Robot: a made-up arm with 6 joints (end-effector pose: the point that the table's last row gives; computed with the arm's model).
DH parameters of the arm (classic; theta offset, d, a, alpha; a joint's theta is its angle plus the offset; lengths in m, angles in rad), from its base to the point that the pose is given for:
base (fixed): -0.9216 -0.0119 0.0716 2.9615
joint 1: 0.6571 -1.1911 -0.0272 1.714
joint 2: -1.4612 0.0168 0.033 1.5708
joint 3: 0 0.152 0.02 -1.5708
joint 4: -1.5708 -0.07 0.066 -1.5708
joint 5: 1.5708 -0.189 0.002 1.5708
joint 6: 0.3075 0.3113 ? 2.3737
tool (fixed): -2.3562 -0.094 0 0
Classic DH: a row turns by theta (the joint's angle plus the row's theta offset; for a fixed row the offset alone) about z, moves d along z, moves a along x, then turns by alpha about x.
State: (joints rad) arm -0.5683 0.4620 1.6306 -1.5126 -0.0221 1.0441
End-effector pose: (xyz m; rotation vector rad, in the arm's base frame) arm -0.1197 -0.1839 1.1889 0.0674 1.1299 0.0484
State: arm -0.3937 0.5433 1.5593 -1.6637 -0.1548 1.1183
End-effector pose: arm -0.1098 -0.1190 1.0778 0.2377 0.8818 -0.0298
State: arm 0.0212 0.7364 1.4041 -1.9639 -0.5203 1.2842
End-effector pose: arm 0.0395 0.0609 0.8848 0.5879 0.2023 -0.3889
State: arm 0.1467 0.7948 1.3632 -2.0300 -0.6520 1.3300
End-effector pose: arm 0.1175 0.1016 0.8575 0.6819 -0.0233 -0.5352
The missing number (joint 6, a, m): -0.0537
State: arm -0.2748 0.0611 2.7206 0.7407 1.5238 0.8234
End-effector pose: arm 0.5063 0.5837 1.4268 -0.9357 -1.2812 2.0837
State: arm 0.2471 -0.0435 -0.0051 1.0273 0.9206 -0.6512
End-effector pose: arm -0.0141 0.5970 1.3795 -2.2699 0.7684 -1.0772
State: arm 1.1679 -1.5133 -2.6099 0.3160 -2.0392 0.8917
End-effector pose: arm 0.5419 0.2755 1.0883 2.2822 -1.3699 0.3458
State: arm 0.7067 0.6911 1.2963 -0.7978 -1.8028 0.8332
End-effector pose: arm 0.3387 0.1226 0.9162 0.4819 -1.3655 -1.9202
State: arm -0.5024 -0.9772 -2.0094 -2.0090 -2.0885 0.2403
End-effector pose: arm -0.1449 0.0791 1.1793 0.0196 1.1170 -0.7516
